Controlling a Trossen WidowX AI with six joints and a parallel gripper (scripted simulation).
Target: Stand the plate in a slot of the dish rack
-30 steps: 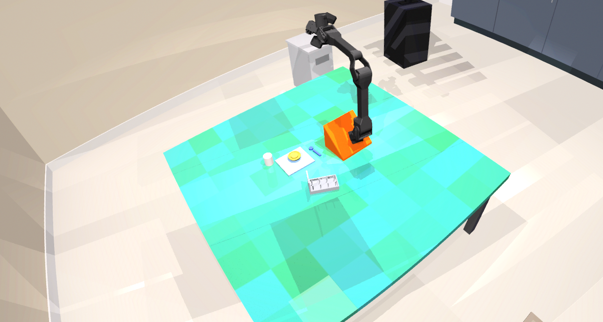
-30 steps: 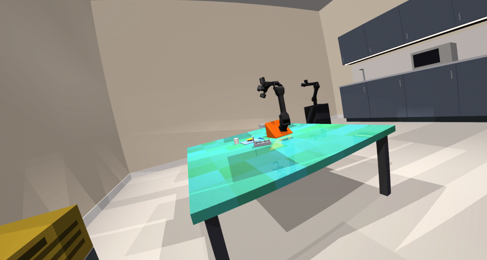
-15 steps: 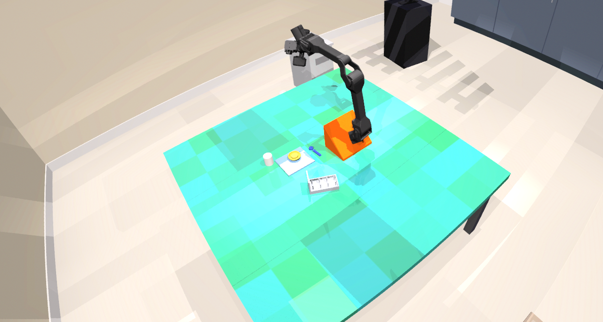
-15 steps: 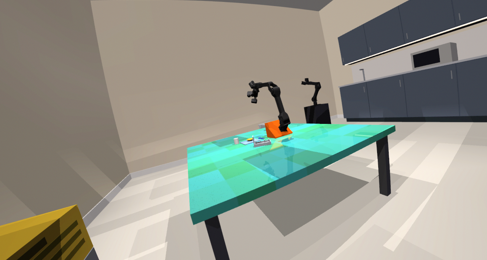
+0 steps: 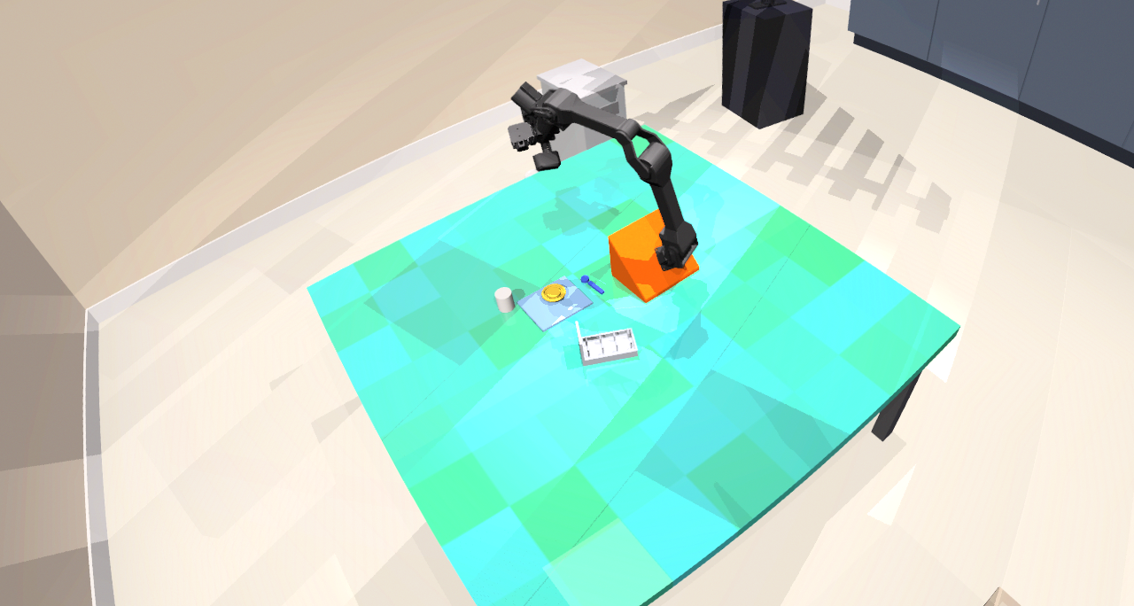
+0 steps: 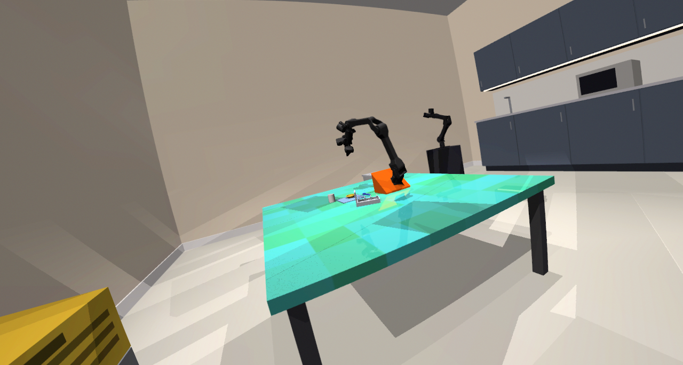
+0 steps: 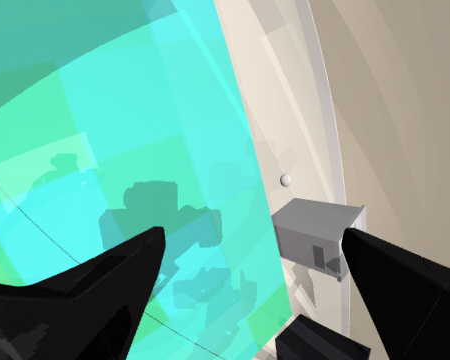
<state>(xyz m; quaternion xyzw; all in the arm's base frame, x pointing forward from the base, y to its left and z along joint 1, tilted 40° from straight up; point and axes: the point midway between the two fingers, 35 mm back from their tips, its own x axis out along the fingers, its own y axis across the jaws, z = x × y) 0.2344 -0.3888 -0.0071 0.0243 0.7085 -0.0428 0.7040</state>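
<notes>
Right now my gripper tip is 10 cm short of the yellow plate, 25 cm to the right of it and 28 cm above it. From my gripper tip the other things lie so: blue spoon 1 cm behind, 25 cm to the left, 29 cm below; pale blue mat 11 cm ahead, 27 cm to the left, 30 cm below; cup 22 cm ahead, 21 cm to the left, 27 cm below.
</notes>
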